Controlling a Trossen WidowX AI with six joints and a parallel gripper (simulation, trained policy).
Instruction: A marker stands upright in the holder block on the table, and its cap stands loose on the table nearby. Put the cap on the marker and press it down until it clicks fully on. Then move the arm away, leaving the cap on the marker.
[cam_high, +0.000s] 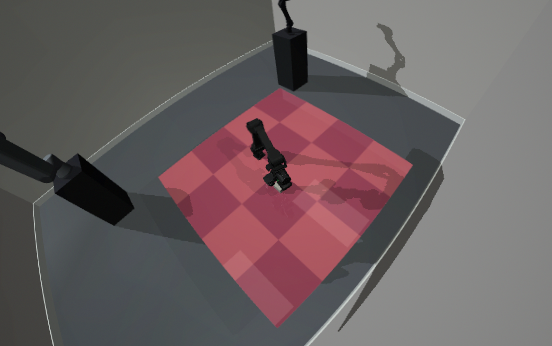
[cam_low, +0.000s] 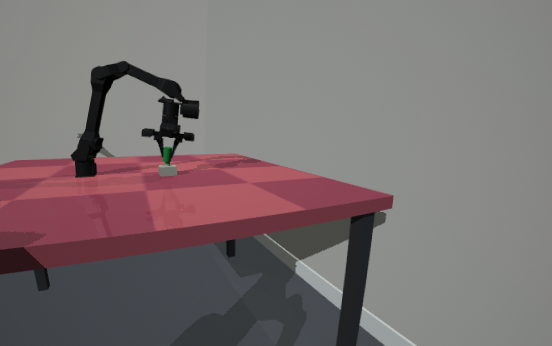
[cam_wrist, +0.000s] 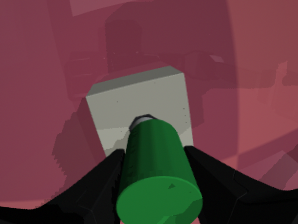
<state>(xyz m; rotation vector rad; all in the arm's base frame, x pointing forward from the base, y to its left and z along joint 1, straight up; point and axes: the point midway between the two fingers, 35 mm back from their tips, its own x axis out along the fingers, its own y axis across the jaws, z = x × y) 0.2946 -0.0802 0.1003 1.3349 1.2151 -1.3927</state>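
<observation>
Now: the green cap 1 cm above my gripper tip. From my gripper tip the other things lie so: holder block: 5 cm below.
</observation>
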